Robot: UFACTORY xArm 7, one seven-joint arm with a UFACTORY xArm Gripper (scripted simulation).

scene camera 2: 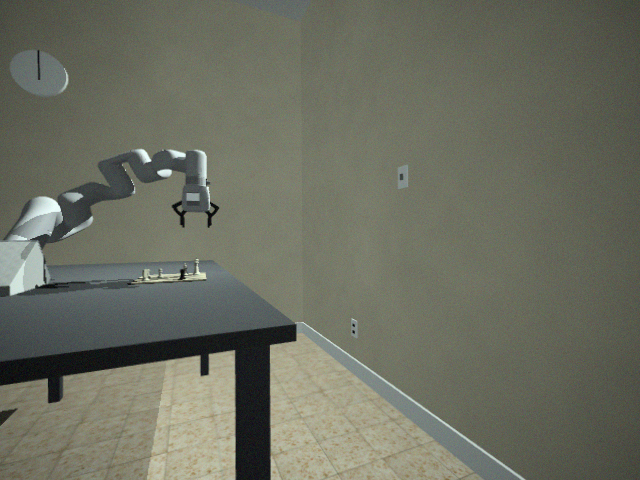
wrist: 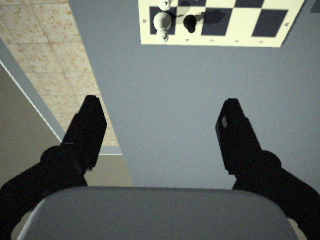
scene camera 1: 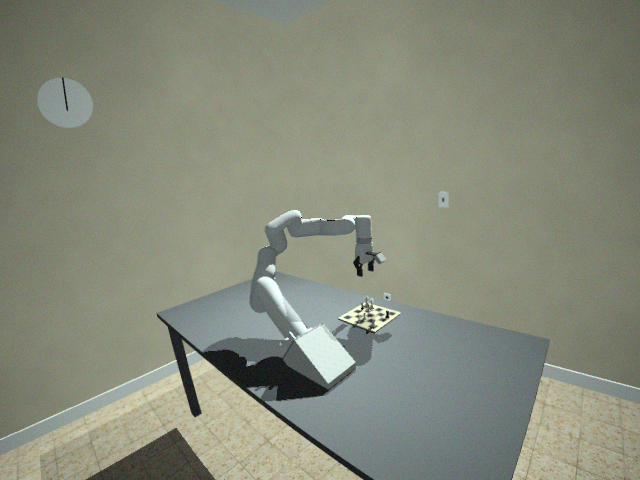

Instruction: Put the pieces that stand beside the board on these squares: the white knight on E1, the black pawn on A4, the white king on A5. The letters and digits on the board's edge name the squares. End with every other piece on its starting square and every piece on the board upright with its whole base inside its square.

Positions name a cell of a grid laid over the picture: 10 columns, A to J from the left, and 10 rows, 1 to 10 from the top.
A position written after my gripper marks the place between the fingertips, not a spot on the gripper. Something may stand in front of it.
Observation:
In view: my gripper (scene camera 2: D5) and a chessboard (scene camera 1: F7).
My gripper is seen too in the wrist view (wrist: F5).

